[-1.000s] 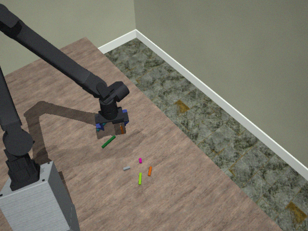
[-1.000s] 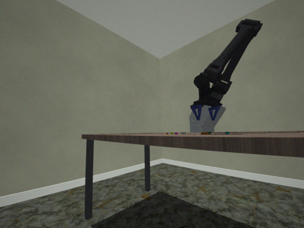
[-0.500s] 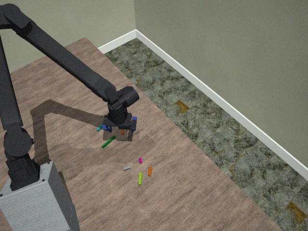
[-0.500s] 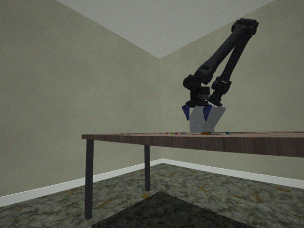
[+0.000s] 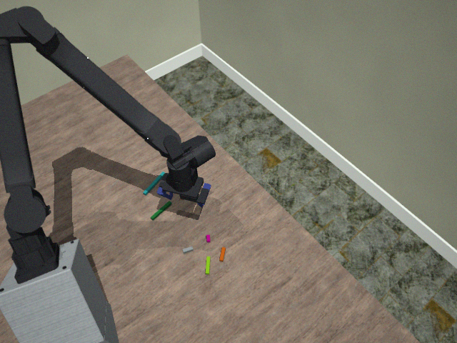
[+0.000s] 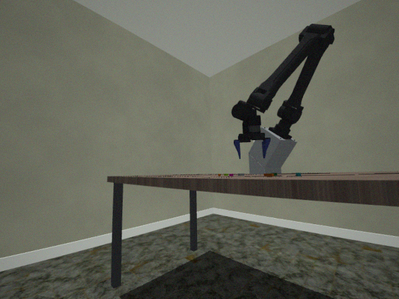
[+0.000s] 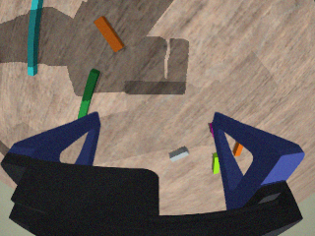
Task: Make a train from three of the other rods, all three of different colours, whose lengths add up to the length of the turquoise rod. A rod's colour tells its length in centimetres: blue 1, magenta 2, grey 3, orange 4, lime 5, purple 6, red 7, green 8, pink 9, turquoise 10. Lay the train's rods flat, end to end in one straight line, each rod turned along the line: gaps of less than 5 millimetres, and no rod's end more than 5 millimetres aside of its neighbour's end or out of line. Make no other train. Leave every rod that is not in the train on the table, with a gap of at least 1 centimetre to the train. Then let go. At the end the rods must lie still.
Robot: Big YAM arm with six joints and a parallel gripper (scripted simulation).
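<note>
My hand is 11 cm to the left of the magenta rod, 7 cm above it and 1 cm short of it. Round my hand: grey rod (11 cm to the right, 7 cm below, 6 cm behind); turquoise rod (15 cm to the left, 7 cm below, 6 cm behind); green rod (8 cm behind, 7 cm below, 5 cm to the left).
</note>
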